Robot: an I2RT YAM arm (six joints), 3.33 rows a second.
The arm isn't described. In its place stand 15 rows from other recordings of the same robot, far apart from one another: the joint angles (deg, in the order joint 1, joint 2, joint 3, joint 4, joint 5, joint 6), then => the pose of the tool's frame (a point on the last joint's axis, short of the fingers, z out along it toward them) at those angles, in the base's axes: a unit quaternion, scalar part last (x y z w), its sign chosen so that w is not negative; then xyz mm.
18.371 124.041 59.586 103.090 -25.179 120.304 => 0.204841 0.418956 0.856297 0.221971 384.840 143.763 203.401
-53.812 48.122 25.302 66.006 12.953 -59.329 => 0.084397 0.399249 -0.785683 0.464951 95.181 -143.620 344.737
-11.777 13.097 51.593 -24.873 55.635 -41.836 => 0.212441 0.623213 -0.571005 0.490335 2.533 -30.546 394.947
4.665 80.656 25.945 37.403 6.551 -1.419 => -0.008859 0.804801 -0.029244 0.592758 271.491 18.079 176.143
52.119 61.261 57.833 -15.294 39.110 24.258 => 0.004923 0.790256 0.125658 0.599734 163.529 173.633 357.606
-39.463 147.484 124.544 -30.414 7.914 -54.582 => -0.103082 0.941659 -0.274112 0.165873 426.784 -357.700 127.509
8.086 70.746 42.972 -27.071 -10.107 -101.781 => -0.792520 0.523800 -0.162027 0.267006 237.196 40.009 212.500
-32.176 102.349 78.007 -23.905 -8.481 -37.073 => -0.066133 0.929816 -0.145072 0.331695 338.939 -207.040 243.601
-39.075 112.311 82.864 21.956 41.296 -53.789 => 0.140525 0.727480 -0.629797 0.233199 344.592 -310.056 276.405
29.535 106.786 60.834 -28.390 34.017 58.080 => 0.272169 0.908284 -0.118960 0.294606 303.586 149.115 132.207
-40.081 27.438 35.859 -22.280 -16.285 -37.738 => -0.071385 0.780939 -0.296632 0.545021 101.526 -72.388 304.471
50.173 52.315 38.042 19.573 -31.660 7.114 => -0.425377 0.528907 0.502105 0.535913 123.156 176.850 329.806
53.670 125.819 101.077 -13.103 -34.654 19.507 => -0.377002 0.781162 0.464922 0.177492 282.090 417.768 216.155
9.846 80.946 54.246 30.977 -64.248 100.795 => 0.137392 0.681852 0.716305 0.055759 303.407 85.202 324.404
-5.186 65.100 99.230 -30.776 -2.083 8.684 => 0.069703 0.682575 0.034666 0.726658 186.722 -15.647 546.500
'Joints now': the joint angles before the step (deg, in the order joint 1, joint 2, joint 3, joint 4, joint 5, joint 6). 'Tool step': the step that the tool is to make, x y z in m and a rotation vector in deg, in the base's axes. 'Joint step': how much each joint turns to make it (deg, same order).
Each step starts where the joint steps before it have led.
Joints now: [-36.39 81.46 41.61 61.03 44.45 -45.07]
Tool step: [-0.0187 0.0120 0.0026 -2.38 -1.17 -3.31]
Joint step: [-0.07 -3.77 -4.14 5.20 2.48 -3.45]
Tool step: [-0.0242 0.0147 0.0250 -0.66 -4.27 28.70]
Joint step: [-4.10 -13.48 -1.12 -18.10 -29.58 17.38]
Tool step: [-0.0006 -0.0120 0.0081 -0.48 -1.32 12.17]
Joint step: [-4.15 1.37 2.41 -0.81 -15.12 6.26]
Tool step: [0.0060 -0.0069 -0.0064 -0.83 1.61 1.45]
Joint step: [-0.46 2.68 0.27 1.88 -2.39 -0.96]
